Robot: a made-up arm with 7 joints.
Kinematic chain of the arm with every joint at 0, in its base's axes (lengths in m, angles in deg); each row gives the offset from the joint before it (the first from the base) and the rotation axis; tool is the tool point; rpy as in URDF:
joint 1: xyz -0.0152 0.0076 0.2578 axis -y
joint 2: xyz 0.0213 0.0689 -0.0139 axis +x
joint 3: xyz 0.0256 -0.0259 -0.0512 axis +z
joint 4: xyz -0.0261 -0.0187 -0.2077 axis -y
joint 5: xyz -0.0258 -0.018 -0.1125 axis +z
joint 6: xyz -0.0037 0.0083 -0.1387 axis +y
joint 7: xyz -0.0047 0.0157 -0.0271 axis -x
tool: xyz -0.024 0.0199 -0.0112 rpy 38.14 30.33 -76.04
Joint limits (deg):
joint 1: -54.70..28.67
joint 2: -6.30..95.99
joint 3: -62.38..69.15
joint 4: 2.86..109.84
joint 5: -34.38..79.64
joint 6: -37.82..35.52
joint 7: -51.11..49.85
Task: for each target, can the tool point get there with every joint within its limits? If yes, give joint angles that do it. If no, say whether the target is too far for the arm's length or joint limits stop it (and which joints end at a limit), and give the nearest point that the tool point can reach.
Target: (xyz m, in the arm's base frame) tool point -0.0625 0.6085 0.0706
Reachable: yes | joints -25.04 76.23 -14.91 19.08 31.16 5.91 11.13
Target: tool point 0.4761 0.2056 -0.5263
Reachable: no: too far | nearest point 0.2981 0.1581 -0.2423 | short by 0.339 m
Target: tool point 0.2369 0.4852 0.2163
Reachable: yes | joints 18.33 62.55 29.88 69.54 -16.14 20.95 10.42
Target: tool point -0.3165 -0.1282 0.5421
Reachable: no: joint limits stop it (at a limit: joint 1, joint 2, joint 3, joint 4, joint 5, joint 6) | nearest point 0.0003 0.2148 0.5116 | short by 0.468 m
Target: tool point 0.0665 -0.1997 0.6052
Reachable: no: joint limits stop it (at a limit: joint 1, joint 2, joint 4, joint 5, joint 6) | nearest point 0.2260 -0.1823 0.2244 | short by 0.413 m
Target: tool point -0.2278 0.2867 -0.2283
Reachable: yes | joints -33.00 26.68 -7.37 27.37 22.57 2.68 3.16
